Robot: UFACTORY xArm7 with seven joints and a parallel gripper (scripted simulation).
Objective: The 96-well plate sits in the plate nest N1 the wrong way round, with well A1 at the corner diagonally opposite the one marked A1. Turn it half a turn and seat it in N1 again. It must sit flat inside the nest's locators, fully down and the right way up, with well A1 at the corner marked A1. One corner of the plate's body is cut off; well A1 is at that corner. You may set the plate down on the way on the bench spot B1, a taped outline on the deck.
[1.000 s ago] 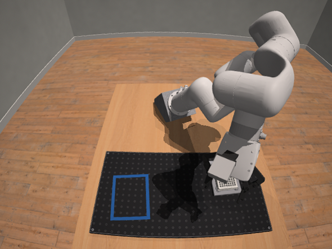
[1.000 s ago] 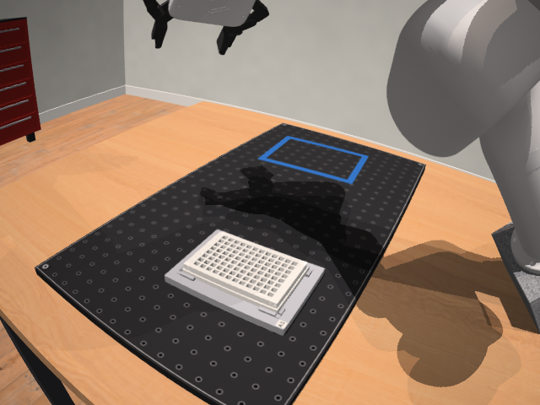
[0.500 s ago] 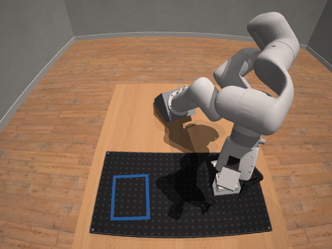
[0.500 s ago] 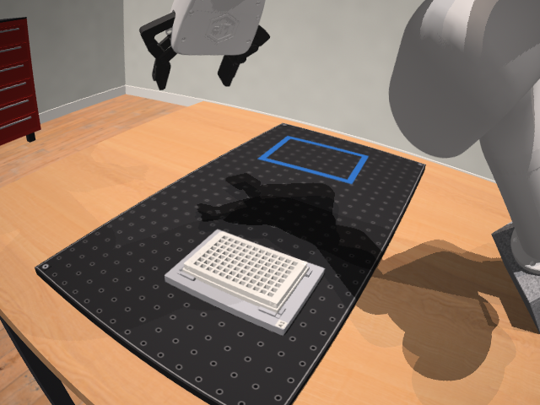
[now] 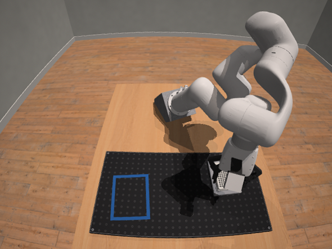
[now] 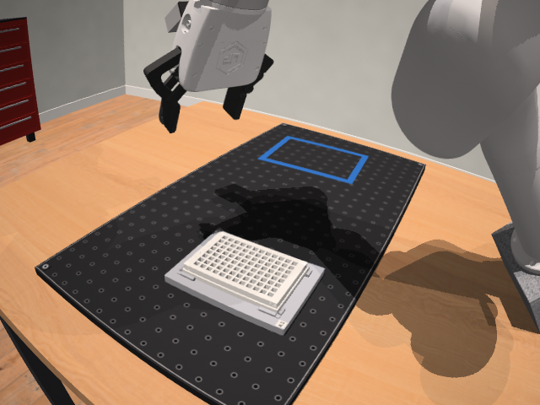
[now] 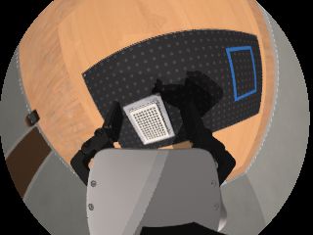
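Right now the white 96-well plate is 110 mm behind my hand, 30 mm to the left of it and 160 mm below it. Round my hand: grey plate nest N1: 110 mm behind, 30 mm to the left, 170 mm below; then A1 label: 200 mm behind, 60 mm to the left, 170 mm below.
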